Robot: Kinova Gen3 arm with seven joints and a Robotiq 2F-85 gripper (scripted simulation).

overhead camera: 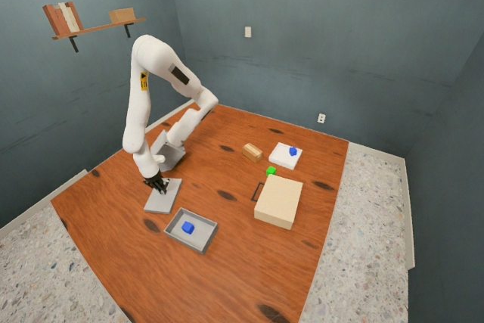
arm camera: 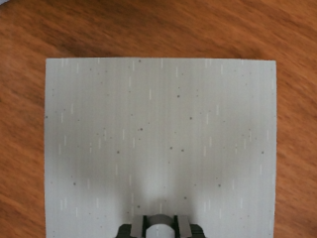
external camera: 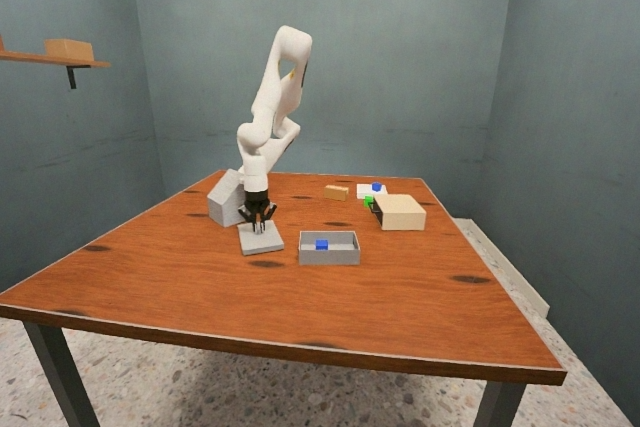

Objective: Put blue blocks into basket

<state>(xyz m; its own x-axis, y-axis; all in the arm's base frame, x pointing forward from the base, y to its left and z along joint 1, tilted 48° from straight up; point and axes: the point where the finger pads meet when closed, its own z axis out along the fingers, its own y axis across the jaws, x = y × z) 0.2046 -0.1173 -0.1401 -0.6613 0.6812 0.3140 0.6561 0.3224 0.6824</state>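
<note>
The metal lid lies 30 mm below my hand. Also, from my hand: small box 80 mm ahead, 510 mm to the left, 10 mm below; then red block 110 mm ahead, 510 mm to the left, 30 mm below; then grey metal box 250 mm ahead, 20 mm to the left, 20 mm below.
</note>
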